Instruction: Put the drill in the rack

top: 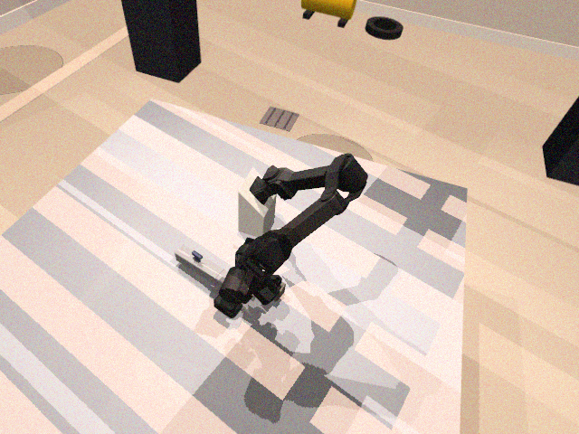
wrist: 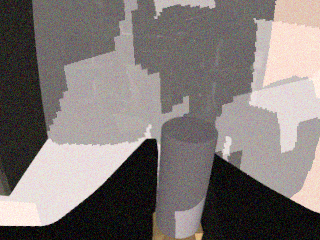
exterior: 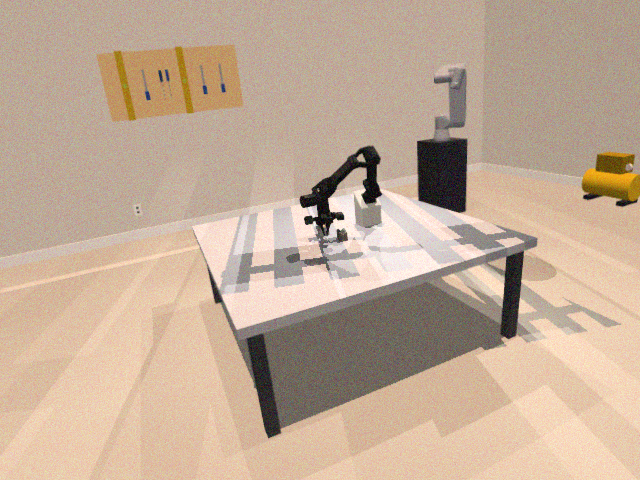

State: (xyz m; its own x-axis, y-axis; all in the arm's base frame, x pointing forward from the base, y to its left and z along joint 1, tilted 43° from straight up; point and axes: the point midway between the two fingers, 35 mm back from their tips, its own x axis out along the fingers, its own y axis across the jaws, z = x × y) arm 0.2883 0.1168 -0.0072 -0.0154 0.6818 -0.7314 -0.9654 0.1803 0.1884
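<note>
The dark grey block is 70 mm behind my gripper tip and 50 mm to the left of it. From my gripper tip the other things lie so: pale grey fixture block (40 mm behind, 130 mm to the right, 10 mm above); then small blue key (40 mm behind, 160 mm to the right, 30 mm above); then drill (10 mm behind, 40 mm to the right, 30 mm above).
</note>
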